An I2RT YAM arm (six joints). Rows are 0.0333 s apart.
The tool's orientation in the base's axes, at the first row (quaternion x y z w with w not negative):
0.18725, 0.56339, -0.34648, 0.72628
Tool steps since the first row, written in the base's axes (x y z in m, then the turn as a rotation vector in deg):
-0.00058, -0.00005, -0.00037, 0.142, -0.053, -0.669
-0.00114, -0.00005, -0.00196, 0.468, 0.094, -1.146
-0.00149, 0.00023, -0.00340, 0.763, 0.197, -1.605
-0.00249, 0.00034, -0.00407, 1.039, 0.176, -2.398
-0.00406, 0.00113, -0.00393, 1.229, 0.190, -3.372
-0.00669, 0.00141, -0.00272, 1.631, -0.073, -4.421
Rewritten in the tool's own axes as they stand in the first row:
0.00029, -0.00040, -0.00048, 0.668, 0.144, -0.065
0.00173, -0.00062, -0.00133, 1.118, 0.535, -0.078
0.00297, -0.00050, -0.00218, 1.560, 0.871, -0.079
0.00345, -0.00106, -0.00314, 2.352, 1.147, -0.109
0.00289, -0.00166, -0.00470, 3.295, 1.408, -0.275
0.00133, -0.00348, -0.00634, 4.417, 1.638, -0.133

